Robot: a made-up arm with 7 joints.
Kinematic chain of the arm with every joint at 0, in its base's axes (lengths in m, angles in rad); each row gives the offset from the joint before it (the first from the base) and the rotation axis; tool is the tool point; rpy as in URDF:
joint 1: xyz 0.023 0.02 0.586 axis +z
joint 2: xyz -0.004 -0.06 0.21 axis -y
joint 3: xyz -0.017 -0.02 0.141 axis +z
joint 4: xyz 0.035 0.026 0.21 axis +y
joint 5: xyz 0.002 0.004 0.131 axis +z
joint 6: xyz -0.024 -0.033 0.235 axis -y
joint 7: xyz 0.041 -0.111 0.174 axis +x
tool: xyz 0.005 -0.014 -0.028 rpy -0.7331 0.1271 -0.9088
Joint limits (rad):
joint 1: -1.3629..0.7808
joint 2: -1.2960..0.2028
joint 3: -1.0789..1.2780
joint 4: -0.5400..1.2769
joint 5: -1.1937..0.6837
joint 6: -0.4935..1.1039
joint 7: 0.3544..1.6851
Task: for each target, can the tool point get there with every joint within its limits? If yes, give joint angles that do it. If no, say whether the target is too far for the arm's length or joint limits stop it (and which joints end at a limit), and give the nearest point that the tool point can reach.
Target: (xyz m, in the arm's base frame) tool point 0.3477 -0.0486 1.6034
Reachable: yes | joints 0.5528 -0.4422 0.3478 -0.2230 -0.1619 0.5202 0.4644
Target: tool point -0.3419 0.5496 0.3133
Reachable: no: joint limits stop it (at a limit: joint 1, joint 2, joint 4, joint 5, joint 6, joint 7) | nearest point 0.0573 0.5494 0.6035 | short by 0.494 m
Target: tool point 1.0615 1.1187 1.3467
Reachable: no: too far | nearest point 0.6228 0.6083 1.1028 | short by 0.716 m
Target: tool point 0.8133 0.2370 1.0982
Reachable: yes | joints 0.5858 -1.0844 -0.4581 0.2010 0.0311 -0.1368 0.6514
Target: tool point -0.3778 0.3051 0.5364
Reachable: no: joint limits stop it (at a limit: joint 1, joint 2, joint 4, joint 5, joint 6, joint 7) | nearest point -0.0015 0.5704 0.6989 | short by 0.488 m
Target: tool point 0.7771 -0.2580 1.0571
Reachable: yes | joints -0.0865 -0.7715 -0.1435 0.8760 -0.3993 0.1962 1.4955
